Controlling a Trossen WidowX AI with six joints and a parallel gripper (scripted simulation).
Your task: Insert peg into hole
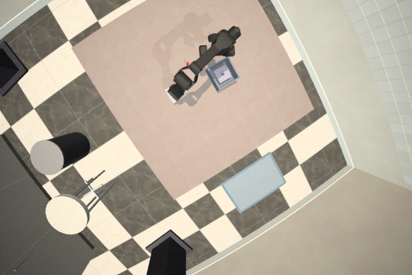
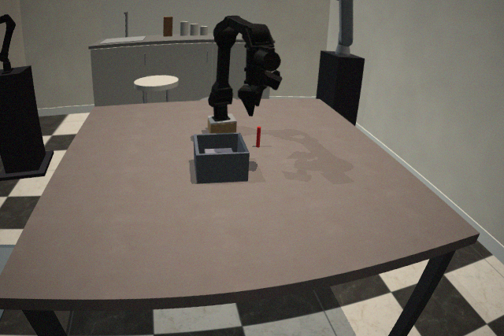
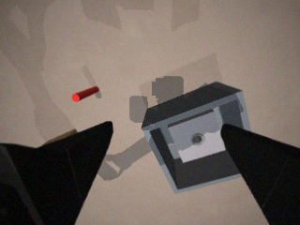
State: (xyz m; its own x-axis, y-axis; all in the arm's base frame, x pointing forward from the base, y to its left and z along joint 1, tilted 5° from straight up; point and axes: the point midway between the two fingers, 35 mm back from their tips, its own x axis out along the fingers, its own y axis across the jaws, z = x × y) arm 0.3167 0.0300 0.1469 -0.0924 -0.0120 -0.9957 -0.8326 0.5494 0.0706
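My hand is 190 mm above the red peg, 130 mm past it and 80 mm to the right of it. Round my hand: grey-blue box: 200 mm below, 110 mm to the right, 10 mm ahead; light grey plate: 180 mm below, 110 mm to the right, 10 mm ahead.
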